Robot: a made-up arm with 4 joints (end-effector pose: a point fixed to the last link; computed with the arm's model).
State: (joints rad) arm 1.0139 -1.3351 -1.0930 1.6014
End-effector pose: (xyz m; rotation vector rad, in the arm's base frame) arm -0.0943 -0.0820 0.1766 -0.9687 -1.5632 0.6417
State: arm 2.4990 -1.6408 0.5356 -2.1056
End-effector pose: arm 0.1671 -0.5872 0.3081 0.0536 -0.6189 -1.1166
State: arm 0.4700 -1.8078 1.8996 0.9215
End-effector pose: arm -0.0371 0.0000 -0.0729 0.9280 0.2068 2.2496
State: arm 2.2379 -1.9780 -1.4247 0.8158
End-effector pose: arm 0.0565 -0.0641 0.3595 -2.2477 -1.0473 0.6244
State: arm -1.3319 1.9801 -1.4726 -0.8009
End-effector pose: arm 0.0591 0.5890 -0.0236 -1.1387 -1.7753 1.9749
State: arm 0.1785 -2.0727 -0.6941 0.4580
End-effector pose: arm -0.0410 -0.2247 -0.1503 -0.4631 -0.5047 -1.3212
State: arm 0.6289 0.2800 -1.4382 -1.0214
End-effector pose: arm 0.0665 -0.5246 -0.2704 -1.3195 1.2688 1.3227
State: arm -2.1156 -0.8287 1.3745 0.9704
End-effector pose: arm -0.1409 0.1705 0.1422 0.3404 1.3771 -1.3465
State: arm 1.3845 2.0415 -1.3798 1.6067
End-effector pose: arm 0.0660 -0.0373 0.1093 1.5584 1.3175 1.1878
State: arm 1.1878 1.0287 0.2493 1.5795
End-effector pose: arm 0.0079 -0.1100 0.2808 -0.3148 -0.8826 1.3174
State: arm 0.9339 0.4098 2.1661 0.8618
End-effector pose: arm -0.1195 -0.2522 0.1456 -1.4043 -1.4164 -1.2918
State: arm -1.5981 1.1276 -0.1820 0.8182
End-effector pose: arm 0.0985 0.1991 0.1086 1.8026 -1.6198 0.4269
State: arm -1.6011 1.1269 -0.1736 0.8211
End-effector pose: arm 0.0992 0.1983 0.1079 1.8059 -1.6168 0.4136
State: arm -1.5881 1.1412 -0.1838 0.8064
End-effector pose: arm 0.0981 0.2022 0.1096 1.7898 -1.6176 0.4588
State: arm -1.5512 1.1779 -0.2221 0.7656
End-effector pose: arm 0.0934 0.2134 0.1137 1.7417 -1.6214 0.5905
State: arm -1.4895 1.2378 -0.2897 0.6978
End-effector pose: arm 0.0826 0.2336 0.1168 1.6509 -1.6201 0.8087
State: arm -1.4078 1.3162 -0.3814 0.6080
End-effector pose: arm 0.0637 0.2618 0.1122 1.5114 -1.6024 1.0901
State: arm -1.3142 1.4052 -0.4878 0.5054
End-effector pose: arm 0.0379 0.2934 0.0936 1.3280 -1.5622 1.3974
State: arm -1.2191 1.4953 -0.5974 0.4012
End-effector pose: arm 0.0100 0.3212 0.0599 1.1191 -1.5035 1.6915
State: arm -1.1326 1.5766 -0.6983 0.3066
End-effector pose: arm -0.0142 0.3398 0.0177 0.9125 -1.4384 1.9413
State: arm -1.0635 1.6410 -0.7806 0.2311
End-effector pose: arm -0.0315 0.3487 -0.0224 0.7375 -1.3809 2.1290
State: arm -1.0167 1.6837 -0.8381 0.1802
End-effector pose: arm -0.0417 0.3512 -0.0521 0.6147 -1.3406 2.2503
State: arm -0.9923 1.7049 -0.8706 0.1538
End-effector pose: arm -0.0467 0.3513 -0.0682 0.5490 -1.3198 2.3128
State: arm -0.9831 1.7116 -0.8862 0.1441
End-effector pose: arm -0.0488 0.3510 -0.0745 0.5233 -1.3129 2.3379
